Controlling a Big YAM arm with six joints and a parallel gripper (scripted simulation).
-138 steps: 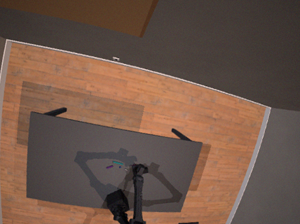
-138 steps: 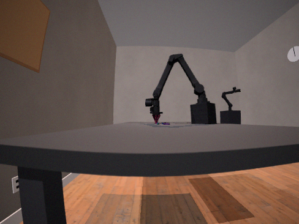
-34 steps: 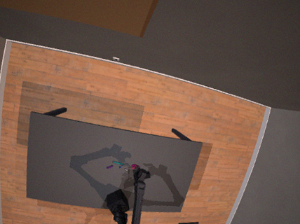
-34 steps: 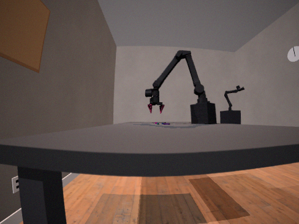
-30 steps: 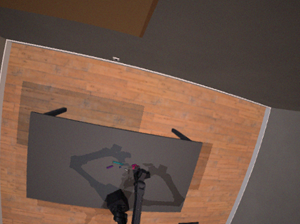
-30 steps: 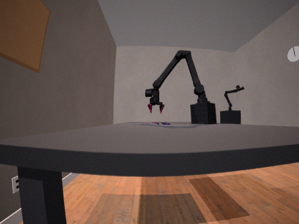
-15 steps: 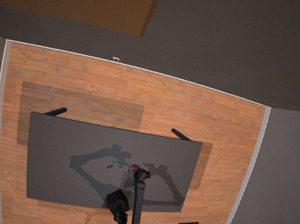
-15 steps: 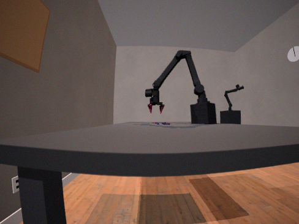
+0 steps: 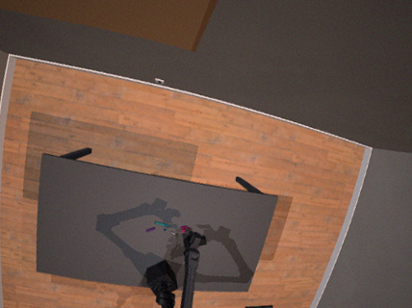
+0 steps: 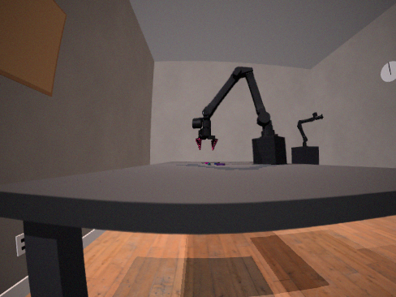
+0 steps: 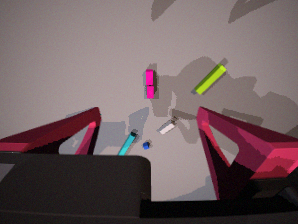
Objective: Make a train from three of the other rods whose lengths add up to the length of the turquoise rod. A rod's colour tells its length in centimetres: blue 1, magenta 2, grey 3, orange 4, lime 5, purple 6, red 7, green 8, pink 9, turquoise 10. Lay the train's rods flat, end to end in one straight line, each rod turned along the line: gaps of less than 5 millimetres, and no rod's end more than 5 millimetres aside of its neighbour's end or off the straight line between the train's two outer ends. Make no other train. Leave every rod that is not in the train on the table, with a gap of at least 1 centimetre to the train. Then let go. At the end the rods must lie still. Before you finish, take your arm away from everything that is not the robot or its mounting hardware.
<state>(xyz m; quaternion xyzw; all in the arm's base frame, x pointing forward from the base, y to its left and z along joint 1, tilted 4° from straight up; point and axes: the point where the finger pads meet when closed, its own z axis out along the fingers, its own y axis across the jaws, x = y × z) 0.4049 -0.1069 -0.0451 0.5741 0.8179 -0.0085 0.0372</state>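
Now: the purple rod 24 cm to the left of my hand, 10 cm below it and 6 cm behind it. The rest, counted from my hand: blue rod 14 cm to the left, 10 cm below, 4 cm behind; then lime rod 10 cm below, 9 cm behind, 3 cm to the right; then grey rod 10 cm below, 8 cm to the left, 6 cm behind.
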